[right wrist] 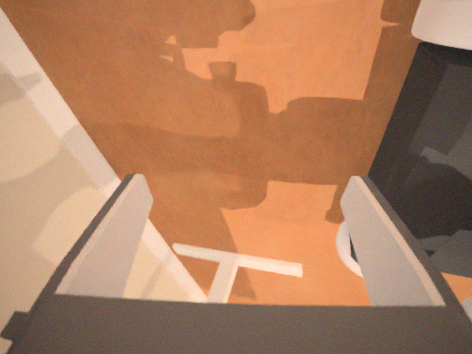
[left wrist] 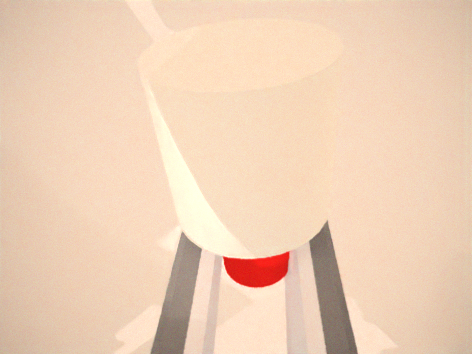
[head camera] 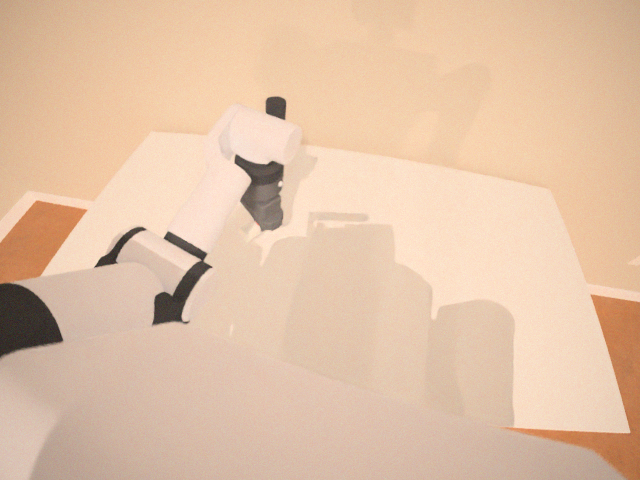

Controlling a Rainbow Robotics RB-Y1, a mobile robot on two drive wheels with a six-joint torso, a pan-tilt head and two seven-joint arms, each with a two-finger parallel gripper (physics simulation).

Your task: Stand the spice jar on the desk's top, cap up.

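There's a white desk in the pictures, along with my left gripper and my right gripper, and you'd find that left gripper in the left wrist view too.
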